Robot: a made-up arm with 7 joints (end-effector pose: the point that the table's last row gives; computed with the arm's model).
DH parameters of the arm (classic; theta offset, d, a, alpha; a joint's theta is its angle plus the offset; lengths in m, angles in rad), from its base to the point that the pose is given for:
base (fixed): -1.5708 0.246 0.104 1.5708
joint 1: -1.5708 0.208 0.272 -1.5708
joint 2: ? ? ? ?
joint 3: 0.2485 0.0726 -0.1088 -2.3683
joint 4: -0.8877 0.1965 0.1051 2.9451
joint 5: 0.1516 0 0.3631 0
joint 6: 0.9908 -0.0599 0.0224 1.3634
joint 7: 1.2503 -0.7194 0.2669 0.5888
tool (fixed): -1.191 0.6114 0 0
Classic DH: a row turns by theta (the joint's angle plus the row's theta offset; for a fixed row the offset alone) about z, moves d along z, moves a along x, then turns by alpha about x.
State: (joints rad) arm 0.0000 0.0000 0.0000 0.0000 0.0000 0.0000 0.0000
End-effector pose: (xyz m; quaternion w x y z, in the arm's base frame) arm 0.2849 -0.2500 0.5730 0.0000 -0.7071 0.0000 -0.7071
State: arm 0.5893 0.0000 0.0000 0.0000 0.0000 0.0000 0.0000
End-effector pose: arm 0.2850 -0.0436 0.5990 0.2053 0.6766 0.2053 0.6766
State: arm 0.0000 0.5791 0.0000 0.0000 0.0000 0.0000 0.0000
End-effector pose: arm -0.1232 -0.2500 0.7451 0.0000 -0.4758 0.0000 -0.8796
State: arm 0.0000 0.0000 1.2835 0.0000 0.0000 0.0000 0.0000
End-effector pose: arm -0.4069 -0.7510 0.5851 0.3371 -0.2329 0.1493 -0.8999
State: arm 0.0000 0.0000 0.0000 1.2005 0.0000 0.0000 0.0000
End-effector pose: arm 0.4223 -0.1050 -0.1790 0.0872 -0.9752 -0.0675 -0.1918
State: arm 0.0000 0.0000 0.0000 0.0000 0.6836 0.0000 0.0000
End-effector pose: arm -0.1168 -0.2500 0.7061 0.0000 -0.4292 0.0000 -0.9032
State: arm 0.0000 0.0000 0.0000 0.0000 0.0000 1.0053 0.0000
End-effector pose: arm -0.1395 -0.2500 0.3671 0.0000 -0.2790 0.0000 -0.9603
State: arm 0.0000 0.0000 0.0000 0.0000 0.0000 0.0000 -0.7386
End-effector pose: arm 0.3356 0.0550 0.5329 0.0806 0.7120 0.3439 0.6069
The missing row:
joint 2: 0.3685 0.2252 0.0329 -0.6634
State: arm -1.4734 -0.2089 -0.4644 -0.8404 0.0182 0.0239 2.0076
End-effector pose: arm -0.0457 0.0929 -0.0769 0.2885 0.0363 0.9557 -0.0450
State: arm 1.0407 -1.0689 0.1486 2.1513 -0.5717 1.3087 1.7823
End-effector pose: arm -0.3845 -0.2167 0.7140 0.7527 0.3575 -0.5516 0.0366
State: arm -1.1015 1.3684 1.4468 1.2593 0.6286 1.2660 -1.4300
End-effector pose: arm -0.6107 0.4940 0.0395 0.4993 -0.4325 -0.4511 0.6001
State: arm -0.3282 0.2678 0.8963 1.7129 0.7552 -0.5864 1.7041
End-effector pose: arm -0.0529 -0.3676 0.0136 0.3430 -0.6701 0.6110 -0.2452
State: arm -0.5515 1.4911 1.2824 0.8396 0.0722 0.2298 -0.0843
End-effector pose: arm -0.8283 -0.2857 -0.0480 0.1747 0.3026 -0.0364 -0.9363
